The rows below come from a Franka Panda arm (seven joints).
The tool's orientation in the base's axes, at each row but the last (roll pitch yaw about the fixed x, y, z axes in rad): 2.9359, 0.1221, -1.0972; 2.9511, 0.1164, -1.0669; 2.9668, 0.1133, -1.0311; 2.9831, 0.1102, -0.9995; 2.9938, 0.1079, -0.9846; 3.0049, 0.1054, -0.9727; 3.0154, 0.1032, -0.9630
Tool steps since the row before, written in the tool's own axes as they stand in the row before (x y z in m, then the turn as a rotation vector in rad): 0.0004, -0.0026, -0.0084, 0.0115, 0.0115, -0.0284; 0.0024, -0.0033, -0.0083, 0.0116, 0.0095, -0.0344; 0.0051, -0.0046, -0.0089, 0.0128, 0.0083, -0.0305; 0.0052, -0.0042, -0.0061, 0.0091, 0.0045, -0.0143; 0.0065, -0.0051, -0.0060, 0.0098, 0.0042, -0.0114; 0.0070, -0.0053, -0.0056, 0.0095, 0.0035, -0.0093; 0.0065, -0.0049, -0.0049, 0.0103, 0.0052, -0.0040
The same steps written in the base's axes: 0.0044, 0.0008, 0.0076, 0.0020, -0.0159, 0.0285; 0.0058, -0.0005, 0.0072, 0.0051, -0.0151, 0.0340; 0.0083, -0.0020, 0.0073, 0.0059, -0.0154, 0.0298; 0.0074, -0.0021, 0.0048, 0.0039, -0.0102, 0.0137; 0.0088, -0.0026, 0.0045, 0.0040, -0.0106, 0.0108; 0.0092, -0.0028, 0.0041, 0.0041, -0.0099, 0.0086; 0.0084, -0.0025, 0.0036, 0.0023, -0.0115, 0.0035
